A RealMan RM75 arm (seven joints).
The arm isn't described. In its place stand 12 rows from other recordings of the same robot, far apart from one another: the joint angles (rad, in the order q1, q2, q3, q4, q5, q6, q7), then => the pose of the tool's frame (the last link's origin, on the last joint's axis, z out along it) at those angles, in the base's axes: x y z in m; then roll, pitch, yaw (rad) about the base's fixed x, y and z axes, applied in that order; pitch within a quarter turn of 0, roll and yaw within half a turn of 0.
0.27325 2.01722 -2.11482 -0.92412 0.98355 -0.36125 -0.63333 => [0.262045 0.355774 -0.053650 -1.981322 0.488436 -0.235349]
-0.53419 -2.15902 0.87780 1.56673 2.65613 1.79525 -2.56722 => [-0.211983 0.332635 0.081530 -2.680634 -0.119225 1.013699]
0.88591 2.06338 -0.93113 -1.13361 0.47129 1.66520 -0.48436 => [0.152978 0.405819 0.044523 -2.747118 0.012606 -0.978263]
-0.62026 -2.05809 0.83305 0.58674 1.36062 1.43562 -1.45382 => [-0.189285 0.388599 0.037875 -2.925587 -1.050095 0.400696]
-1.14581 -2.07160 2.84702 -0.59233 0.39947 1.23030 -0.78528 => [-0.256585 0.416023 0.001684 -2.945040 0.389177 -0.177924]
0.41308 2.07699 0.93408 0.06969 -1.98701 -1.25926 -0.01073 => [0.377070 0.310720 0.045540 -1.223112 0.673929 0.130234]
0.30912 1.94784 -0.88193 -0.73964 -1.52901 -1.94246 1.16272 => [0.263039 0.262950 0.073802 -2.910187 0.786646 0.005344]
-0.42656 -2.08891 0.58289 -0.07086 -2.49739 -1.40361 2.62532 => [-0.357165 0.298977 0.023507 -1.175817 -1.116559 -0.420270]
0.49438 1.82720 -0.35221 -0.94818 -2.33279 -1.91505 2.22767 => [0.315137 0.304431 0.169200 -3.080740 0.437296 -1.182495]
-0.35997 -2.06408 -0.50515 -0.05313 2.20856 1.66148 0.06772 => [-0.305174 0.272088 0.003622 -1.631607 -0.480204 -0.500290]
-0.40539 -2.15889 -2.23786 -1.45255 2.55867 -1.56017 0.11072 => [-0.256081 0.330721 0.067421 -2.851918 -0.443434 1.555964]
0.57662 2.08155 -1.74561 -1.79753 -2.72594 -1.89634 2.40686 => [0.117988 0.285921 -0.001904 -2.845378 -0.654209 -0.170807]
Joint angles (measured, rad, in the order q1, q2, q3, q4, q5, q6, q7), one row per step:
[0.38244, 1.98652, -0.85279, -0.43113, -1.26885, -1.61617, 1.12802]
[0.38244, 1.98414, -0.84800, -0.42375, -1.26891, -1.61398, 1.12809]
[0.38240, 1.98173, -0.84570, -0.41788, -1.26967, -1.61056, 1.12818]
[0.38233, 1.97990, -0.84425, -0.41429, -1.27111, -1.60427, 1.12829]
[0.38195, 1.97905, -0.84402, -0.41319, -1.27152, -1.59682, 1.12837]
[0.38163, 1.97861, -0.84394, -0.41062, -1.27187, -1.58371, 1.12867]
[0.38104, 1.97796, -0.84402, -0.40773, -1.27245, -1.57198, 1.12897]
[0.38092, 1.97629, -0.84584, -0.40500, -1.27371, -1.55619, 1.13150]
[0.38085, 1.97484, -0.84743, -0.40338, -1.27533, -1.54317, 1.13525]
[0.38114, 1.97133, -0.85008, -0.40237, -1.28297, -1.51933, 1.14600]
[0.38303, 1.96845, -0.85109, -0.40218, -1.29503, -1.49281, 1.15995]
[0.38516, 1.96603, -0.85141, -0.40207, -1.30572, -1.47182, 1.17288]
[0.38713, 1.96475, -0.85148, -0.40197, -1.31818, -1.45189, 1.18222]
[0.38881, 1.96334, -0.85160, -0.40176, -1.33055, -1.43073, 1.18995]
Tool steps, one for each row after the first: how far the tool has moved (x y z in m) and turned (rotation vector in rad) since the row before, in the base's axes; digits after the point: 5 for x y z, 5 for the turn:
[0.00176, -0.00007, 0.00054, 0.00143, 0.00222, -0.00898]
[0.00160, 0.00001, 0.00025, -0.00017, -0.00033, -0.00798]
[0.00154, 0.00035, 0.00009, 0.00014, -0.00282, -0.00858]
[0.00122, 0.00053, 0.00000, 0.00108, -0.00343, -0.00783]
[0.00190, 0.00089, -0.00050, 0.00107, -0.00453, -0.01385]
[0.00192, 0.00063, -0.00049, 0.00038, -0.00421, -0.01301]
[0.00232, 0.00107, -0.00051, -0.00169, -0.00650, -0.01625]
[0.00188, 0.00089, -0.00037, -0.00250, -0.00505, -0.01358]
[0.00344, 0.00170, -0.00055, -0.00861, -0.01128, -0.02441]
[0.00333, 0.00219, -0.00091, -0.01113, -0.01234, -0.02625]
[0.00257, 0.00184, -0.00066, -0.00974, -0.00922, -0.02113]
[0.00240, 0.00149, -0.00123, -0.00927, -0.01133, -0.01852]
[0.00271, 0.00146, -0.00114, -0.00779, -0.01316, -0.01911]

